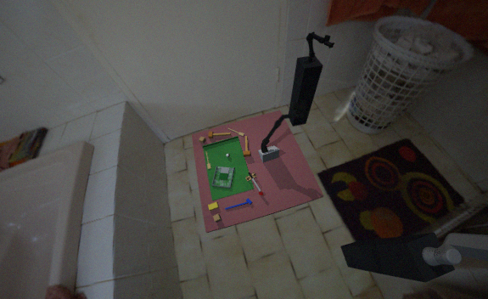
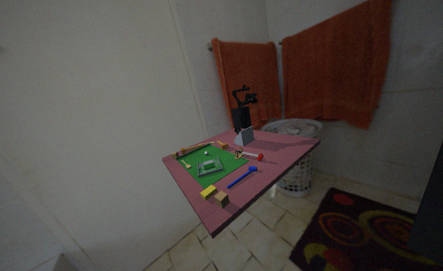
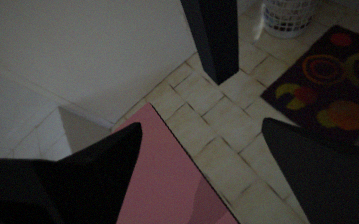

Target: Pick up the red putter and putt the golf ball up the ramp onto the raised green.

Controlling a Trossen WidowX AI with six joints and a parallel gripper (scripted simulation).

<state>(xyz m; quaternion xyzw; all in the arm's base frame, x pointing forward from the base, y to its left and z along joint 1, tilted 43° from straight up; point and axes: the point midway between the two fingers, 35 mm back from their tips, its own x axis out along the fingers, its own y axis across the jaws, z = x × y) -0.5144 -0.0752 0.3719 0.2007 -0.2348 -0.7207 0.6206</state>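
The red putter is 68 cm ahead of my gripper tip, 66 cm to the left of it and 34 cm below it. Round my gripper tip: yellow block: 118 cm ahead, 79 cm to the left, 37 cm below; then white golf ball: 93 cm ahead, 21 cm to the left, 36 cm below.
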